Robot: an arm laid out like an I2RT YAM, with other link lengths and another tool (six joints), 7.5 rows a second.
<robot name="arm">
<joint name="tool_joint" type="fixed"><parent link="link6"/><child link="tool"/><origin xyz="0.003 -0.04 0.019" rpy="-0.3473 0 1.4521"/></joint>
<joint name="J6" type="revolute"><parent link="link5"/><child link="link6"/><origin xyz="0.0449 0 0.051" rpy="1.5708 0 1.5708"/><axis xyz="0 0 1"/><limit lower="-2.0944" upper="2.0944"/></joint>
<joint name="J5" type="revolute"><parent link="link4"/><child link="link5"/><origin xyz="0.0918 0.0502 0.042" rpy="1.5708 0 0"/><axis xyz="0 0 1"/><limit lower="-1.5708" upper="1.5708"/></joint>
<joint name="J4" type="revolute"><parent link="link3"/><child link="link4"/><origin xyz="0.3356 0.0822 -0.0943" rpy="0 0 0"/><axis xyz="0 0 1"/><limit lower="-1.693" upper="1.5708"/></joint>
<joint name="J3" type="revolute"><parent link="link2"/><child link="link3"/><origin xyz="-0.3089 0 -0.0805" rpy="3.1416 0 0"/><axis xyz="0 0 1"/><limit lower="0" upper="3.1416"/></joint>
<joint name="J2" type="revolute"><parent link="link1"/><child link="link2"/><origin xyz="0.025 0.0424 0.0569" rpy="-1.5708 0 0"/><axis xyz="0 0 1"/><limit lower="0" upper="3.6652"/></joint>
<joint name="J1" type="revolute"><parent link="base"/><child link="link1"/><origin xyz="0 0 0.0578" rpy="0 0 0"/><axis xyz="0 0 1"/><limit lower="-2.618" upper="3.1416"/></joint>
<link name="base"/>
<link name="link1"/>
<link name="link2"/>
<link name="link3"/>
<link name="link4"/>
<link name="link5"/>
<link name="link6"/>
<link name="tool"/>
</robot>
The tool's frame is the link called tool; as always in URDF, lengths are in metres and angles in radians.
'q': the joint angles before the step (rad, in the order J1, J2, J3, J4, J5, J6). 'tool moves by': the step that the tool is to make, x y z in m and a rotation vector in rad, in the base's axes. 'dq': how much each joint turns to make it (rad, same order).
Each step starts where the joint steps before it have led.
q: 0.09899, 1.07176, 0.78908, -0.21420, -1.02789, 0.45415
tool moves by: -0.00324, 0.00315, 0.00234, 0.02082, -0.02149, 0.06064
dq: 0.00000, 0.00001, 0.00001, 0.00114, -0.06218, -0.02557
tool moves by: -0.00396, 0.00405, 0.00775, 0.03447, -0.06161, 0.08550
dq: 0.00001, -0.00002, -0.00001, 0.03398, -0.08887, -0.03392
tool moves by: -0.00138, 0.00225, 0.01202, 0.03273, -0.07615, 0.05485
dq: 0.00001, 0.00001, -0.00001, 0.08012, -0.06027, 0.00114
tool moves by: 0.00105, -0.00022, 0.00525, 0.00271, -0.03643, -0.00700
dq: -0.00001, 0.00001, 0.00002, 0.04117, 0.00686, 0.00494
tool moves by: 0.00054, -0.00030, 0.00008, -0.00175, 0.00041, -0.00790
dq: -0.00001, -0.00001, 0.00000, 0.00227, 0.00800, 0.00304
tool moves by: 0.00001, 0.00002, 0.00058, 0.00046, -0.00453, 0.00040
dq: 0.00000, -0.00001, -0.00002, 0.00423, -0.00038, -0.00036
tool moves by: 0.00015, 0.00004, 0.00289, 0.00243, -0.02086, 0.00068
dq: 0.00000, 0.00000, 0.00001, 0.02132, -0.00076, 0.00036
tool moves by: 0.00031, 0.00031, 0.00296, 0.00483, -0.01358, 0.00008
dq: 0.00113, 0.00000, 0.00000, 0.02403, -0.00002, 0.01067
